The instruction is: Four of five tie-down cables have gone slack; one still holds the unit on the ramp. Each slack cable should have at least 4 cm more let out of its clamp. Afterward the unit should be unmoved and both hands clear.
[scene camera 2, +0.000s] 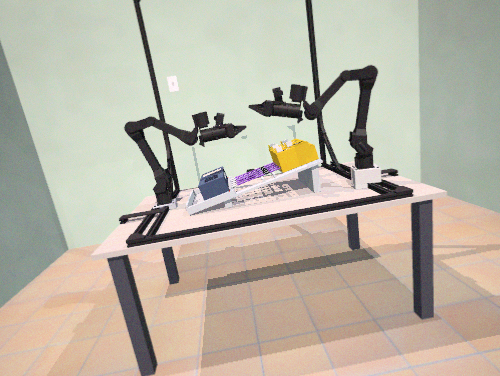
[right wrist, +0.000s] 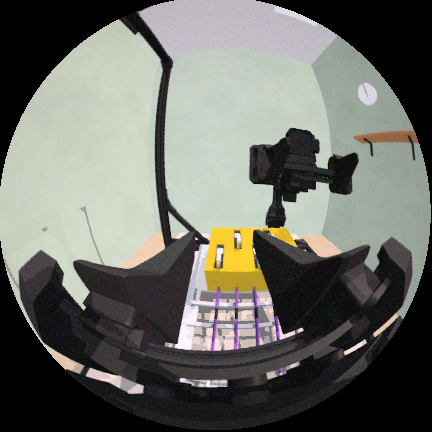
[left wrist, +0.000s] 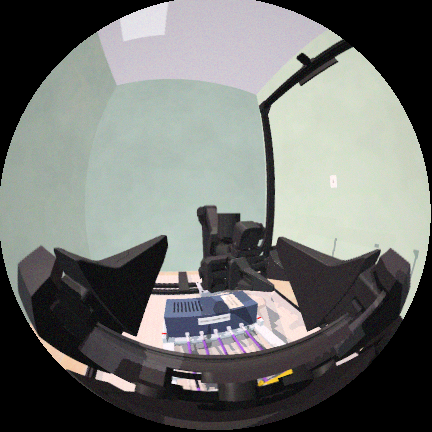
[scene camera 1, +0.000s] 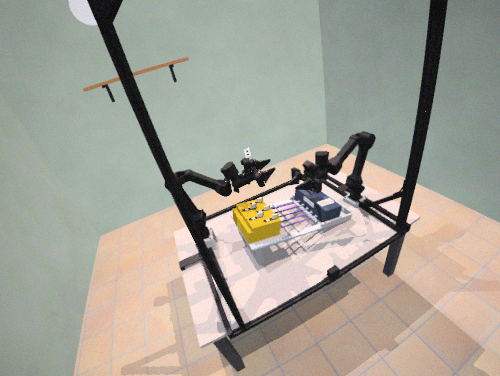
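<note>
The dark blue unit [scene camera 1: 317, 204] [scene camera 2: 213, 185] [left wrist: 187, 325] sits low on the white sloping ramp [scene camera 1: 280, 240] [scene camera 2: 200, 206] [right wrist: 185, 327]. Purple cables [scene camera 2: 255, 173] [right wrist: 236, 320] run from its edge up to the yellow clamp block [scene camera 1: 260, 231] [scene camera 2: 300, 156] [right wrist: 235, 277], which has small white levers on top. Which cables are slack cannot be told. My left gripper [scene camera 1: 272, 165] [scene camera 2: 250, 106] is open and empty, high above the ramp, near the block's downhill side. My right gripper [scene camera 2: 245, 128] [right wrist: 224, 235] is partly open and empty, above the cables and lower than the left; its right finger hides some levers in its wrist view.
The ramp's raised end stands on a support [scene camera 2: 310, 180] on the pale table [scene camera 1: 225, 300] [scene camera 2: 175, 220]. Black frame rails [scene camera 2: 280, 214] edge the table, and upright posts [scene camera 1: 425, 100] rise from it. The two grippers are close to each other above the ramp.
</note>
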